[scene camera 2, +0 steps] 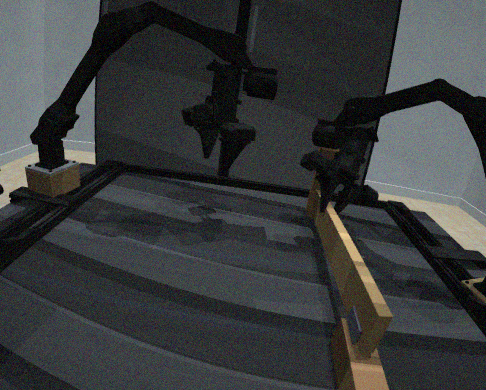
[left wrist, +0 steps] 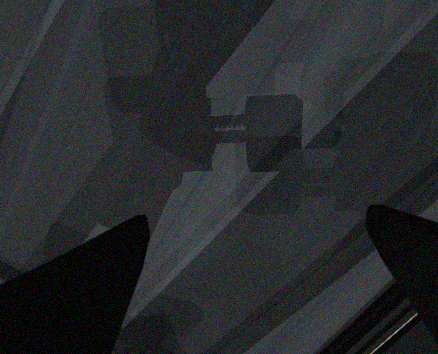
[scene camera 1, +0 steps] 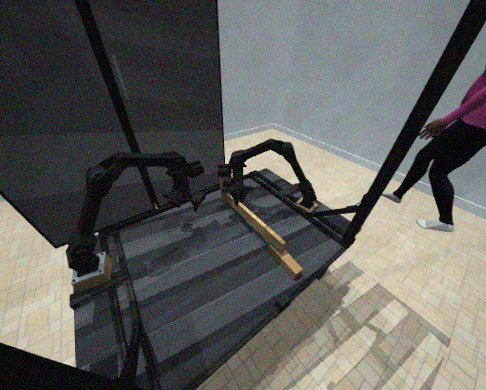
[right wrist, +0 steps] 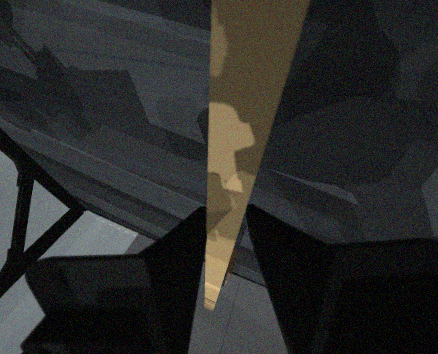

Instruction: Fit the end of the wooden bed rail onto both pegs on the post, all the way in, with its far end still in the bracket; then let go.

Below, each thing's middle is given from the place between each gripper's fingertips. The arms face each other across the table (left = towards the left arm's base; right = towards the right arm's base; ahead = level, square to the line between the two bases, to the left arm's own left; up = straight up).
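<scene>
The wooden bed rail [scene camera 2: 357, 288] is 10 cm behind my right hand, and it is 2 cm to the right of that hand and 1 cm below it.
Measured from my left hand, the wooden bed rail is 28 cm to the right, 13 cm behind and 6 cm below.
</scene>
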